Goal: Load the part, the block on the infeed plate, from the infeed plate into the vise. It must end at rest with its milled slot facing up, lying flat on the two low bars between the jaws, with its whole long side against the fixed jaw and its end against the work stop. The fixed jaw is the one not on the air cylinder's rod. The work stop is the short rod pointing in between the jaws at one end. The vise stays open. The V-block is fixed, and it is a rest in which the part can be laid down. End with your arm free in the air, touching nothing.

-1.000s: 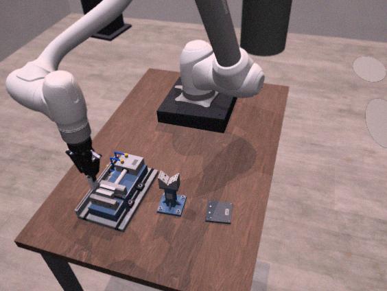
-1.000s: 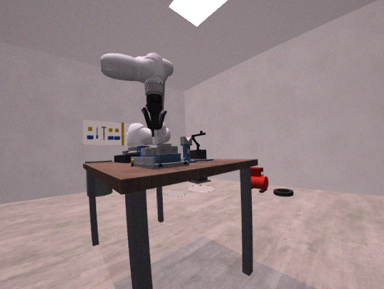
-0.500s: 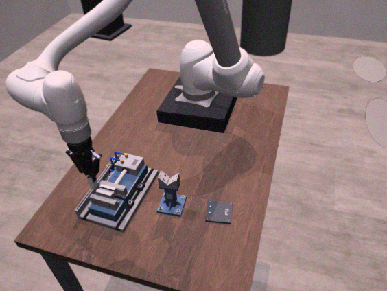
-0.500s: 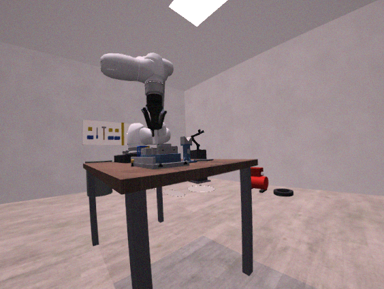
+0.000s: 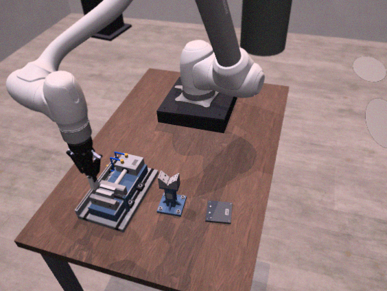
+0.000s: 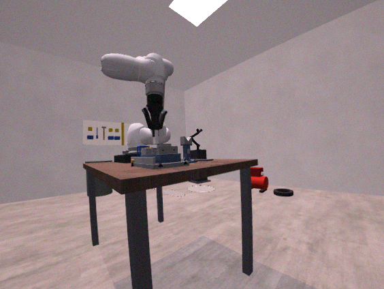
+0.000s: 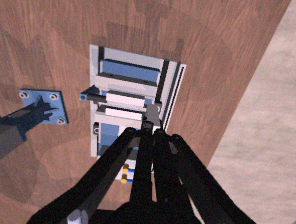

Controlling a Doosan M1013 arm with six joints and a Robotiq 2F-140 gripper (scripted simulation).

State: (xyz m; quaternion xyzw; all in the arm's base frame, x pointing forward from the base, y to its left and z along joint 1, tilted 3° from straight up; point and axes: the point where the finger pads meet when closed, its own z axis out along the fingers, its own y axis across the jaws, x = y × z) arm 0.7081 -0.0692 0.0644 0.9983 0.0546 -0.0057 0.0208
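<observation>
The part is 40 mm to the left of my hand and 40 mm below it. From my hand the other things lie so: fixed jaw 20 mm ahead, 50 mm to the left, 60 mm below; work stop 10 mm behind, 90 mm to the left, 50 mm below; moving jaw 40 mm behind, 40 mm to the left, 60 mm below.
</observation>
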